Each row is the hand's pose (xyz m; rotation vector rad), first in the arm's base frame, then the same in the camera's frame.
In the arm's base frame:
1: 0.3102 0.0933 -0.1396 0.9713 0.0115 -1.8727
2: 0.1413 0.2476 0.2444 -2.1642 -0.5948 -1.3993
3: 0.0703 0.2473 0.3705 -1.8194 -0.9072 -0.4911
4: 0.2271 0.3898 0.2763 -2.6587 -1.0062 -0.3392
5: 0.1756 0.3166 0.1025 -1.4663 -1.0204 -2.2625
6: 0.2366 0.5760 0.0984 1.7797 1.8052 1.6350
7: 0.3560 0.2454 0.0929 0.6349 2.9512 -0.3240
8: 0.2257 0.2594 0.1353 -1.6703 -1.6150 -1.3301
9: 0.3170 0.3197 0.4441 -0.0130 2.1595 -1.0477
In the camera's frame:
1: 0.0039 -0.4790 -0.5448 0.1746 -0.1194 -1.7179
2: -0.0619 -0.1561 -0.2428 -2.6089 -1.0858 -0.6569
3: -0.0814 -0.0940 -0.1136 -2.1547 -0.9676 0.3199
4: -0.0194 -0.0126 -0.3217 2.7289 1.3098 -0.6016
5: -0.1019 -0.1724 -0.3984 -1.8296 -1.6159 -1.4745
6: -0.1304 0.0474 -0.5464 1.8064 2.3982 0.6995
7: 0.0768 -0.2219 -0.4561 -0.1631 -2.7076 1.1784
8: -0.0284 -0.1982 -0.3704 -1.8409 -1.9031 -0.3872
9: 0.1398 0.0273 -0.2025 -0.7753 2.1017 -1.5742

